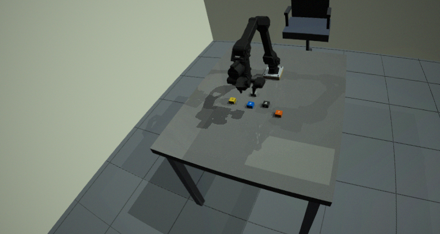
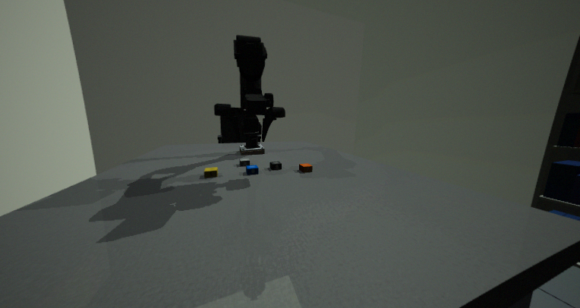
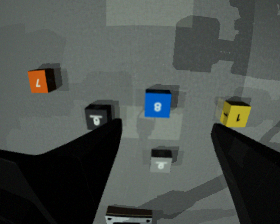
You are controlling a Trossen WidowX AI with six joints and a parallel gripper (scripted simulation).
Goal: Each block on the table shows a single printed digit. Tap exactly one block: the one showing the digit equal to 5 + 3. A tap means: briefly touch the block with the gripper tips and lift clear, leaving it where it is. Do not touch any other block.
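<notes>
My gripper tip is now 90 mm above the blue block and 10 mm past it. The rest, counted from my gripper tip: yellow block: 110 mm to the right, 90 mm below, 40 mm behind; then orange block: 170 mm to the left, 90 mm below, 30 mm ahead; then black block: 90 mm to the left, 90 mm below, 30 mm behind.
</notes>
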